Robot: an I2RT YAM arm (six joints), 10 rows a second.
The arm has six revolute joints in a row. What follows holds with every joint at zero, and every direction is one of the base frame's. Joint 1 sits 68 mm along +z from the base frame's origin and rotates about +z. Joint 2 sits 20 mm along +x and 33.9 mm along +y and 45.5 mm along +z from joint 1 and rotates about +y. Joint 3 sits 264 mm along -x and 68.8 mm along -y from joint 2 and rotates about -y. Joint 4 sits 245 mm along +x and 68.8 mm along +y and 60 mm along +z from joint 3 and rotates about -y. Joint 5 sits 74 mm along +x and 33.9 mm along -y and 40.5 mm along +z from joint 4 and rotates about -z. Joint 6 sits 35.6 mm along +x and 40.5 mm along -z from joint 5 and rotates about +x. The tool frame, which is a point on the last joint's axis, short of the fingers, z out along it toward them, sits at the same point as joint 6; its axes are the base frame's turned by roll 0, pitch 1.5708 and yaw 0 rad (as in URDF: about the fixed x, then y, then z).
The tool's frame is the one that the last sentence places.
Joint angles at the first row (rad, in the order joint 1, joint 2, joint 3, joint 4, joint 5, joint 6):
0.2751 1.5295 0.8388 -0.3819 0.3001 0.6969
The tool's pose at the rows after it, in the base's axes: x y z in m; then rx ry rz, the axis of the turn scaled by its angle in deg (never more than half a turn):
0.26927, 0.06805, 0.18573, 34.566, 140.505, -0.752
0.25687, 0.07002, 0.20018, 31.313, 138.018, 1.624
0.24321, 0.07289, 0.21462, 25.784, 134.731, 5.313
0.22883, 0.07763, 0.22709, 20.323, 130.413, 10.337
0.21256, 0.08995, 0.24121, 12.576, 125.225, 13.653
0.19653, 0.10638, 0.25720, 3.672, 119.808, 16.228
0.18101, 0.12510, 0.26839, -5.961, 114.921, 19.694
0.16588, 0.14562, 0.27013, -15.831, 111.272, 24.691
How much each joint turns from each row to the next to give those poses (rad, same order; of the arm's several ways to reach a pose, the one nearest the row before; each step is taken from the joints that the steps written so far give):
0.0108 -0.0765 -0.0233 -0.0064 0.0034 -0.0140
0.0198 -0.0881 -0.0270 0.0042 -0.0028 -0.0263
0.0245 -0.0987 -0.0365 0.0317 -0.0188 -0.0524
0.0340 -0.0988 -0.0438 0.0555 -0.0273 -0.0412
0.0769 -0.0908 -0.0303 0.0535 0.0131 -0.0564
0.1015 -0.0683 -0.0074 0.0468 0.0284 -0.0723
0.1106 -0.0394 -0.0071 0.0593 0.0077 -0.0779
0.1115 -0.0090 -0.0203 0.0724 -0.0261 -0.0628

